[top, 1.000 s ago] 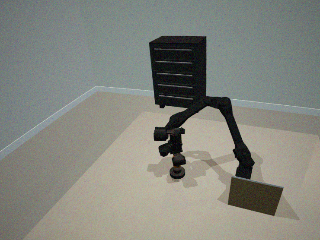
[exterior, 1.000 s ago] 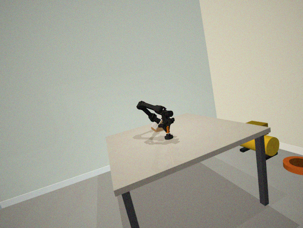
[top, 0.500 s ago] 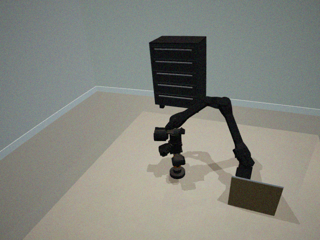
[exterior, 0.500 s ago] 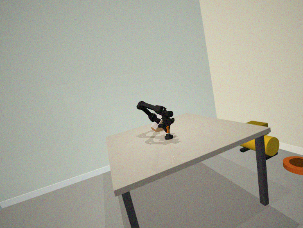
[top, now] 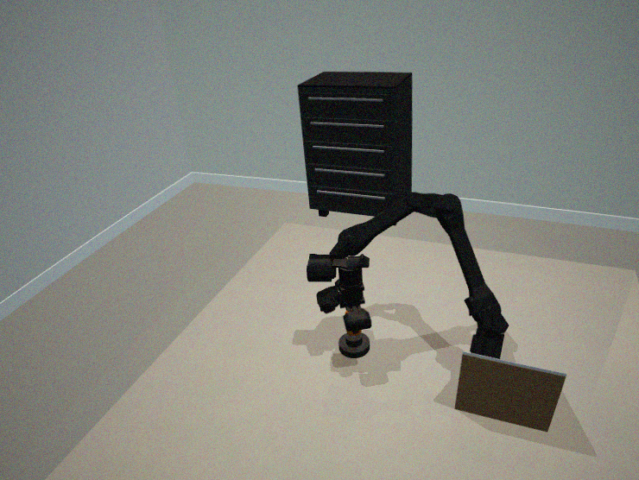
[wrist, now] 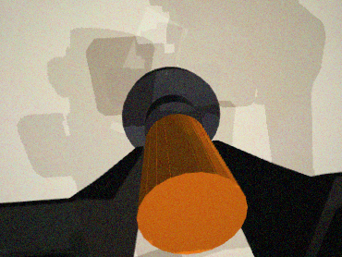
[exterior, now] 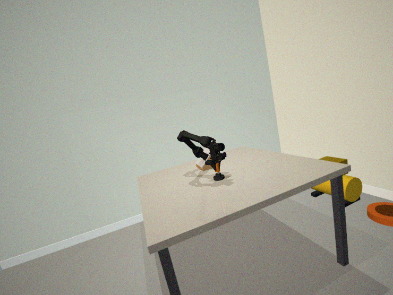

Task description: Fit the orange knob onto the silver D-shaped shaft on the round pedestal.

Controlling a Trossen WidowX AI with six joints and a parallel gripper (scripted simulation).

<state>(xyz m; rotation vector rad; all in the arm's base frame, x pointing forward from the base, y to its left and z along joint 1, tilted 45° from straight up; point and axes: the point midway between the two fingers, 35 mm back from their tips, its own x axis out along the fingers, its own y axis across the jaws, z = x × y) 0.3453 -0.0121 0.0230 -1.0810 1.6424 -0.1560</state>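
The dark round pedestal lies 40 mm below my gripper tip. Round my gripper tip: orange knob: 30 mm above.
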